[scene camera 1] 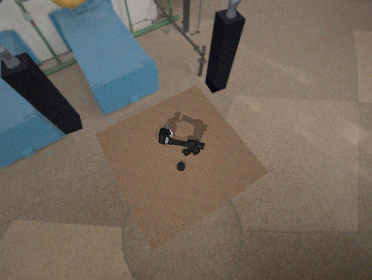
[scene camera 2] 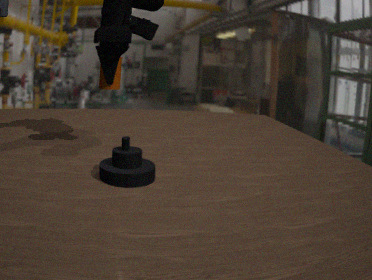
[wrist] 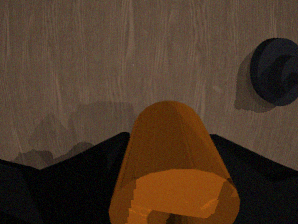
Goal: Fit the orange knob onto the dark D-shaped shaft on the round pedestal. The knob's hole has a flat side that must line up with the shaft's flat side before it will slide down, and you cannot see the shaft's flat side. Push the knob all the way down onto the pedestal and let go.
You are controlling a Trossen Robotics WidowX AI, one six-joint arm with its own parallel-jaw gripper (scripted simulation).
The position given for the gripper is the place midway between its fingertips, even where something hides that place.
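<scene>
In scene camera 2 the gripper [scene camera 2: 110,83] appears, and so does a pedestal [scene camera 2: 126,168]. The wrist view shows the gripper [wrist: 169,142] too. The gripper holds a knob [wrist: 170,163].
</scene>
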